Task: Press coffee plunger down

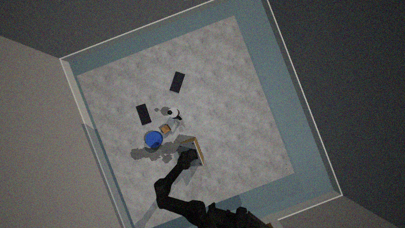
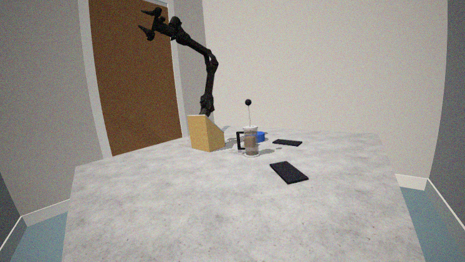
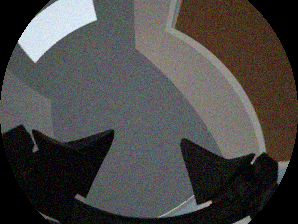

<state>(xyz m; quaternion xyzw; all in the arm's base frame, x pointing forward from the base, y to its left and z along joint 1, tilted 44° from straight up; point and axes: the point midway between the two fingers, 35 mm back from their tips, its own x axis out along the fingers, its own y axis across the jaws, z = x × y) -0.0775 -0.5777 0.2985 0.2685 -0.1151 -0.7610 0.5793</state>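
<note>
The coffee press is 450 mm ahead of my gripper tip, 310 mm to the left of it and 670 mm below it.
</note>
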